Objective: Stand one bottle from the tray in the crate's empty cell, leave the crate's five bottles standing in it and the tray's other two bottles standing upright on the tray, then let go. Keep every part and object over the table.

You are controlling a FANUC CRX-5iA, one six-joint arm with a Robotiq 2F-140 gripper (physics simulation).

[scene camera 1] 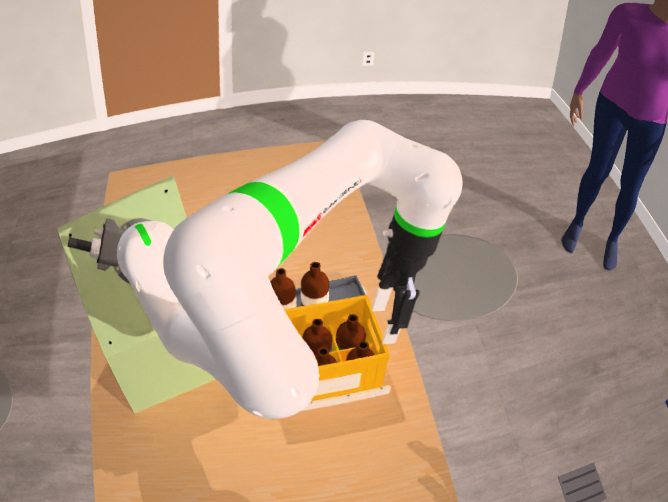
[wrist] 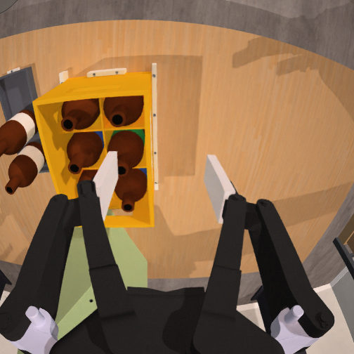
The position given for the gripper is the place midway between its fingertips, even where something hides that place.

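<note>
You can see the gripper (scene camera 1: 383, 325) from scene camera 1, and the wrist view has the gripper too (wrist: 161, 166).
</note>
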